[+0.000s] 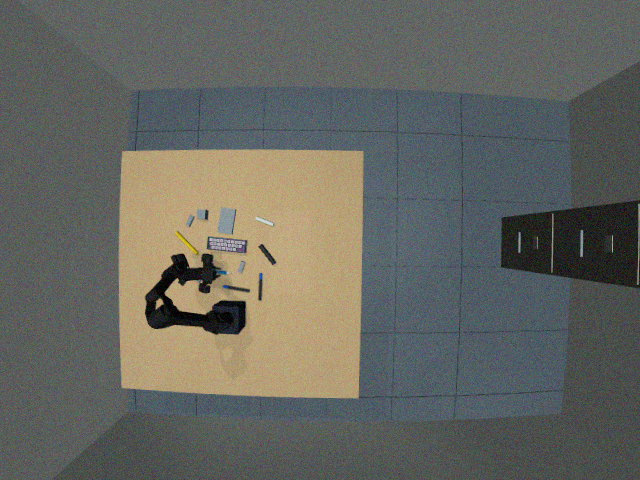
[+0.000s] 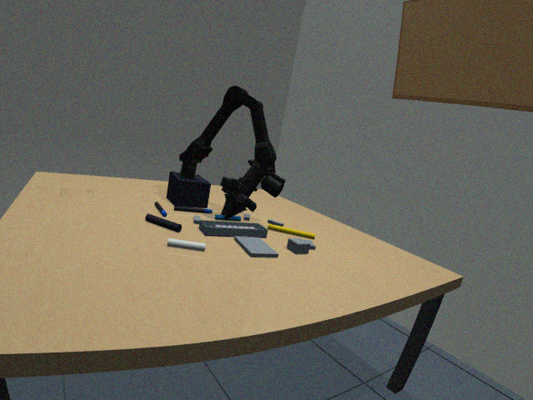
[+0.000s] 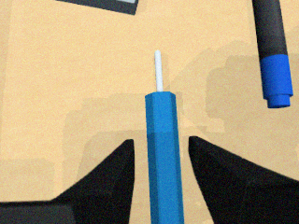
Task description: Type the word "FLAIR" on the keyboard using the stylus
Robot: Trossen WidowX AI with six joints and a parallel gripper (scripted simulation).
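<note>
My gripper tip is now 30 mm short of the small grey block and 110 mm to the left of it. From my gripper tip the other things lie so: black cylinder (110 mm ahead, 240 mm to the right); then yellow cylinder (140 mm ahead, 190 mm to the left); then blue stylus (20 mm to the right).
</note>
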